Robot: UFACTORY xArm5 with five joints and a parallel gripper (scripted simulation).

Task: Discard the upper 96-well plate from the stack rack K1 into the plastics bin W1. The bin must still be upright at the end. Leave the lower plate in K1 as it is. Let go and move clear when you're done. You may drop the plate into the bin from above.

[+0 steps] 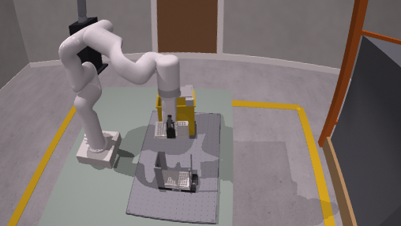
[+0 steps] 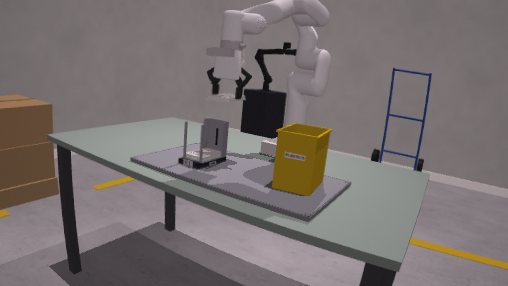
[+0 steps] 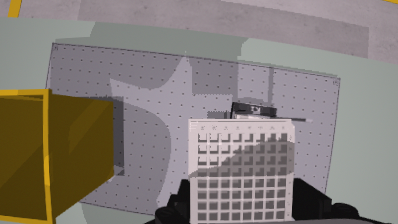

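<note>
My hand is 28 cm to the right of the yellow plastics bin, 16 cm above it and 8 cm past it. Also, from my hand: grey back panel 17 cm below, 8 cm to the right, 4 cm behind; then thin upright post 17 cm below, 10 cm to the right, 9 cm ahead.
</note>
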